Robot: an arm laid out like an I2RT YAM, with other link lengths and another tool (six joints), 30 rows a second.
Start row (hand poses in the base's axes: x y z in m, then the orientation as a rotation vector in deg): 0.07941 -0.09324 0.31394 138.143 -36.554 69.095
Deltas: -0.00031 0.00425 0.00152 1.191 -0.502 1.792; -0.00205 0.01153 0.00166 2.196 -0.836 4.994; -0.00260 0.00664 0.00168 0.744 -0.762 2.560; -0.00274 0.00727 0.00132 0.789 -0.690 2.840; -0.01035 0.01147 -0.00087 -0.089 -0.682 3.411; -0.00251 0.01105 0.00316 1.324 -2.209 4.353; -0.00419 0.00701 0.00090 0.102 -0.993 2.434; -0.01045 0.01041 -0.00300 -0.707 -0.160 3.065; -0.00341 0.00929 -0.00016 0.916 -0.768 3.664; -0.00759 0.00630 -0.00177 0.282 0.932 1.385; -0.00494 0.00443 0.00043 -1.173 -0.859 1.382; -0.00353 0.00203 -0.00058 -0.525 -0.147 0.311; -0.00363 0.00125 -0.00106 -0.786 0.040 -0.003; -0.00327 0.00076 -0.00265 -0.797 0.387 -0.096; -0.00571 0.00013 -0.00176 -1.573 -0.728 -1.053; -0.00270 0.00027 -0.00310 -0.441 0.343 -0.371
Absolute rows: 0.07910 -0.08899 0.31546 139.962 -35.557 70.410; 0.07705 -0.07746 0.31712 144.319 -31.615 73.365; 0.07445 -0.07082 0.31880 146.030 -29.283 75.303; 0.07171 -0.06355 0.32012 147.935 -26.567 77.240; 0.06136 -0.05208 0.31925 149.396 -22.370 79.232; 0.05885 -0.04103 0.32241 151.457 -18.188 83.815; 0.05466 -0.03402 0.32331 152.187 -15.230 85.903; 0.04421 -0.02361 0.32031 153.114 -10.686 86.784; 0.04080 -0.01432 0.32015 155.053 -6.611 89.133; 0.03321 -0.00802 0.31838 156.622 -4.967 88.304; 0.02827 -0.00359 0.31881 155.718 -2.171 89.360; 0.02474 -0.00156 0.31823 155.347 -1.338 89.422; 0.02111 -0.00031 0.31717 154.783 -0.726 89.039; 0.01784 0.00045 0.31452 154.436 -0.228 88.159; 0.01213 0.00058 0.31276 152.239 -0.454 88.192; 0.00943 0.00085 0.30966 152.011 -0.587 87.449
